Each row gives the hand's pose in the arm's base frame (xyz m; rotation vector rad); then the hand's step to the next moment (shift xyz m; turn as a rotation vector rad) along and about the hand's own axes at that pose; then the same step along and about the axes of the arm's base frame.
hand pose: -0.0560 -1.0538 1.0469 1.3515 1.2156 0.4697
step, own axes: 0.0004 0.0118 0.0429 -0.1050 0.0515 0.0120
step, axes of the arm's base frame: 0.0410 -0.0172 0.0010 -0.0100 -0.0819 0.0838
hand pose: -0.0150 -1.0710 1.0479 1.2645 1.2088 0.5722
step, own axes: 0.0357 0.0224 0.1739 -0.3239 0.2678 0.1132
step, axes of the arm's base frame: 0.1750 -0.0328 -0.0174 0.0678 -0.2529 0.3477
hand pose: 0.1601 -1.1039 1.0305 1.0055 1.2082 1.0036
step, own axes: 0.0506 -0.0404 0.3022 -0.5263 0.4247 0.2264
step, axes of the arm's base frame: 0.3074 0.0187 -0.0262 0.1530 -0.4164 0.5584
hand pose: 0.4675 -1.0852 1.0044 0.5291 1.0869 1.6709
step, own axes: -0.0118 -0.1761 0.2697 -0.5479 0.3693 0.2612
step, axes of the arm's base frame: 0.3030 0.1089 -0.0153 0.2165 -0.4186 0.5317
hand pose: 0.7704 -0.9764 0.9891 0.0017 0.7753 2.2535
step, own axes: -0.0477 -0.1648 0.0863 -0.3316 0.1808 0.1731
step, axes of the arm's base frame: 0.1612 0.1043 -0.0064 0.1621 -0.2222 0.3114
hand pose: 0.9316 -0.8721 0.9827 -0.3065 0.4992 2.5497
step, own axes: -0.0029 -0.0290 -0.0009 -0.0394 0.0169 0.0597
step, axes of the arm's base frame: 0.0179 0.0215 -0.0083 0.0171 -0.0069 0.0711
